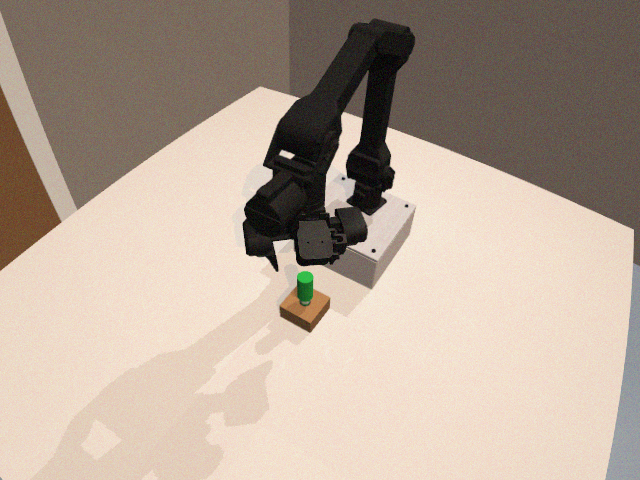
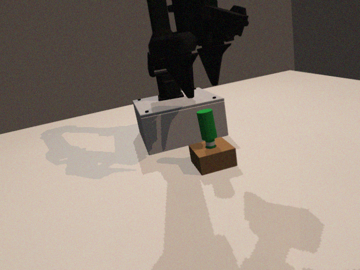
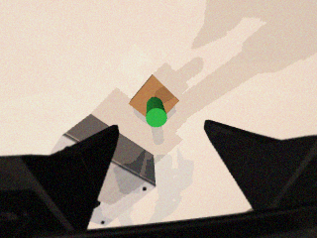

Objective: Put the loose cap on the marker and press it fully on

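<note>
My gripper tip is 1 cm past the green cap and 6 cm above it. From my gripper tip the other things lie so: brown holder block (12 cm below).
</note>
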